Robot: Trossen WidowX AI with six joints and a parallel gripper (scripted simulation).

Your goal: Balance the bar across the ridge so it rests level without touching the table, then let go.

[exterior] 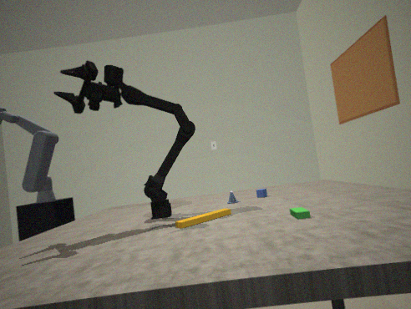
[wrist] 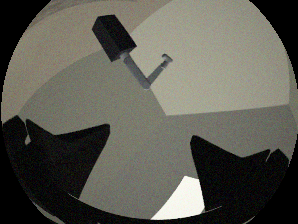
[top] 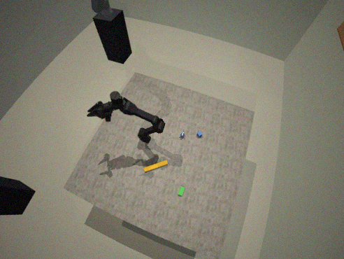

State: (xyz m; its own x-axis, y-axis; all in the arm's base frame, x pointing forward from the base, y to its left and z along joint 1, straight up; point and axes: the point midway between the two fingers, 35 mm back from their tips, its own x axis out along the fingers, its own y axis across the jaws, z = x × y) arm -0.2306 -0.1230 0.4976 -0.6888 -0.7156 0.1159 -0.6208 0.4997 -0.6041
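My gripper tip is now 430 mm short of the yellow bar, 40 mm to the left of it and 490 mm above it. Round my gripper tip: green block: 680 mm ahead, 140 mm to the right, 490 mm below; blue cube: 660 mm ahead, 360 mm to the left, 490 mm below.
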